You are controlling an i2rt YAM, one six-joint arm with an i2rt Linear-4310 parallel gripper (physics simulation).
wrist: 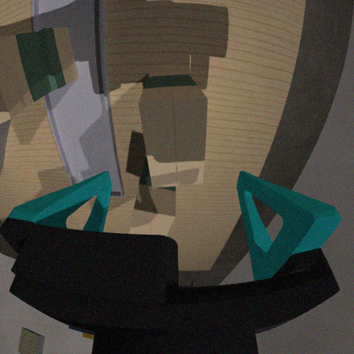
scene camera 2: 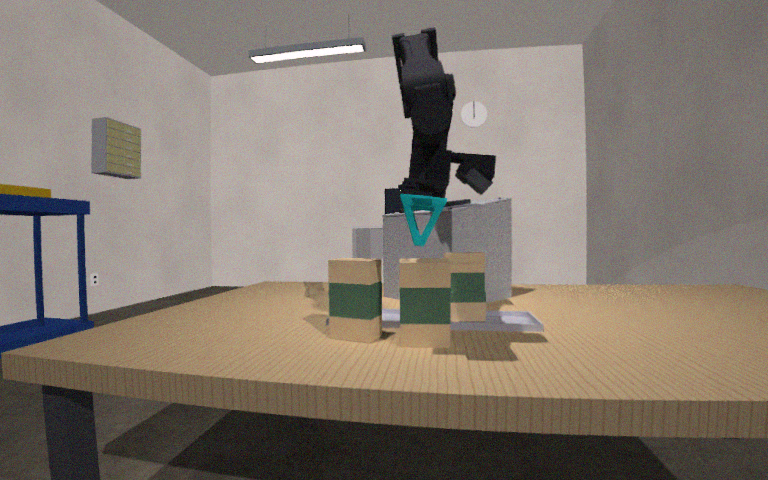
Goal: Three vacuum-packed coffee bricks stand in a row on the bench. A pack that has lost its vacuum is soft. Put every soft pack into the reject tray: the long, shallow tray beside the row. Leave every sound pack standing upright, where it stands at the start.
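Frame: origin at the arm's base, x ahead, y left, z up, level; metres.
Where they show: gripper, between the fingertips: (scene camera 2: 419, 244).
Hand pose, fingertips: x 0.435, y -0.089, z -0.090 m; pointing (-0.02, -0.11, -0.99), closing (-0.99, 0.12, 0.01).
Note:
Each offset is from my fingertips to the centre of the thing. Level surfaces: height alone.
One tan pack with a green band {0.109 m left, 0.153 m back, 0.093 m down} (scene camera 2: 468, 287) (wrist: 41, 65) stands upright in the long, shallow tray (scene camera 2: 512, 321) (wrist: 75, 120). A middle pack {0.007 m left, 0.009 m ahead, 0.096 m down} (scene camera 2: 424, 305) (wrist: 172, 122) stands upright on the bench, on the near side of the tray in the scene view. A left pack {0.114 m right, 0.035 m back, 0.096 m down} (scene camera 2: 355, 300) (wrist: 157, 201) stands upright to its left, with a gap between them. My gripper (scene camera 2: 419, 243) (wrist: 173, 178) is open and empty, above the middle pack, its teal fingers wide apart. Which packs are soft cannot be told from the frames.
A large grey block (scene camera 2: 481, 249) stands behind the tray. The wooden bench {0.166 m down} (scene camera 2: 623, 350) has its front edge toward the scene camera. A blue cart (scene camera 2: 45, 204) stands at the far left. The arm's shadow falls on the bench near the middle pack and tray.

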